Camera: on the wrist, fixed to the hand. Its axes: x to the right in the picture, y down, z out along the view.
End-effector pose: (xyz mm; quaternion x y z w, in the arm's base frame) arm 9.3 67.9 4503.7 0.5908 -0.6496 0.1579 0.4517
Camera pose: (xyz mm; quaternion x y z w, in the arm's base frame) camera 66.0 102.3 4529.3 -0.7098 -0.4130 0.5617 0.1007
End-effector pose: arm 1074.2 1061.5 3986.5 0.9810 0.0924 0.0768 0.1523
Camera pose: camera 1061.8 1112.3 4034.6 -0.0335 0.8836 -0.4664 0.0259
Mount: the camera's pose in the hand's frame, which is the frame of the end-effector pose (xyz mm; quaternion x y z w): 4.3 -34.5 -62.0 0.0804 -0.3228 -0.9429 0.0169
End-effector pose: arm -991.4 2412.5 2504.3 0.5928 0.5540 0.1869 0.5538
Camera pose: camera -1057.3 2436.2 2492.5 -0.4075 0.4046 -0.7549 0.3168
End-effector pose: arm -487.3 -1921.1 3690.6 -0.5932 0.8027 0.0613 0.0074
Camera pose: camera -451.9 -1941.8 3748.7 -0.7465 -0.5432 0.1210 0.3647
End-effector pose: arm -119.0 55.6 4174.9 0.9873 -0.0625 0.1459 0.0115
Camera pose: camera -128.3 91.8 4235.3 0.1236 0.9378 -0.3220 0.0382
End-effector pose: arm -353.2 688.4 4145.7 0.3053 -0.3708 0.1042 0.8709
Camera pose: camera -300.0 698.6 4099.7 -0.4584 -0.0089 0.8881 0.0313
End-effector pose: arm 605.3 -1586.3 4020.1 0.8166 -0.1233 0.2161 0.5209
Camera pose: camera 609.9 -1515.4 4017.2 0.2417 0.6171 -0.7412 0.1071
